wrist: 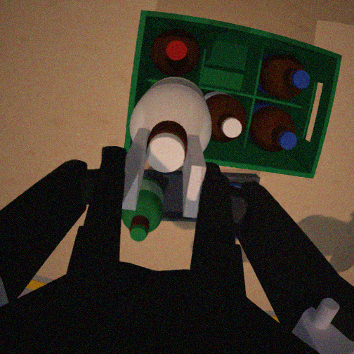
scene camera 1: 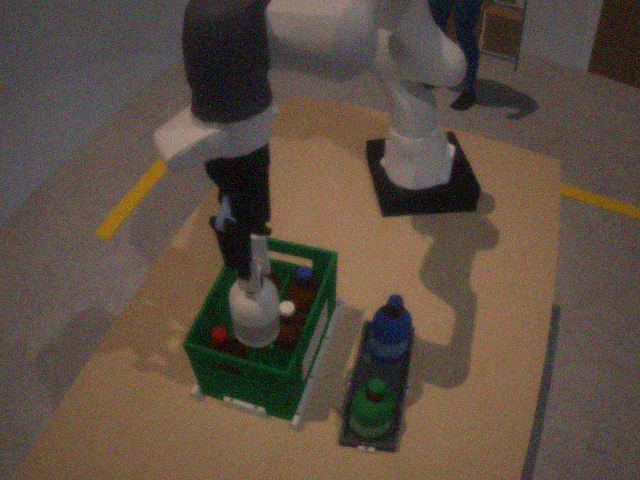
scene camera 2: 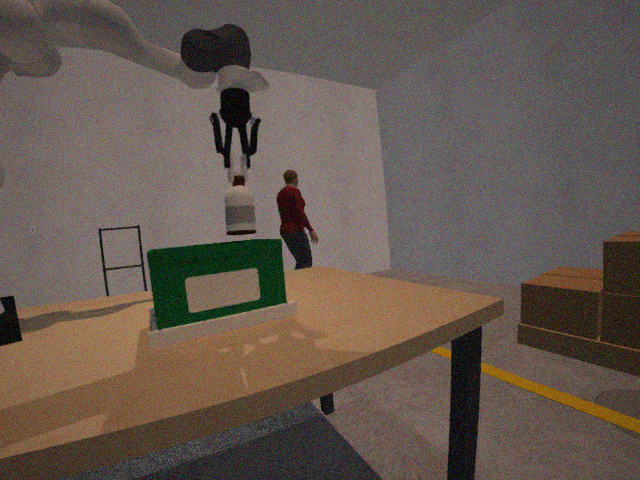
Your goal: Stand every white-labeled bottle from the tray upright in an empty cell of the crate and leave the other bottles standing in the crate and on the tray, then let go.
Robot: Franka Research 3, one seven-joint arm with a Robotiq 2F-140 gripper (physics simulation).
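My gripper (scene camera 1: 253, 285) (scene camera 2: 237, 173) (wrist: 165, 150) is shut on the neck of a white-labeled bottle (scene camera 1: 254, 322) (scene camera 2: 240, 206) (wrist: 170, 102). The bottle hangs upright, its base just above the crate's rim in scene camera 2. The green crate (scene camera 1: 248, 382) (scene camera 2: 168, 289) (wrist: 330, 107) holds a red-capped bottle (scene camera 1: 219, 334) (wrist: 176, 50), a white-capped bottle (scene camera 1: 286, 308) (wrist: 231, 127) and two blue-capped bottles (wrist: 300, 79) (wrist: 287, 140). The middle cell on the far side is empty in the wrist view. The held bottle hides the cell beside the white-capped one.
A dark tray (scene camera 1: 379, 370) stands beside the crate, with a blue bottle (scene camera 1: 391, 330) and a green bottle (scene camera 1: 372, 410) (wrist: 142, 215) upright on it. Pale rails run along the crate's base. The robot's black base plate (scene camera 1: 429, 201) is at the back of the table.
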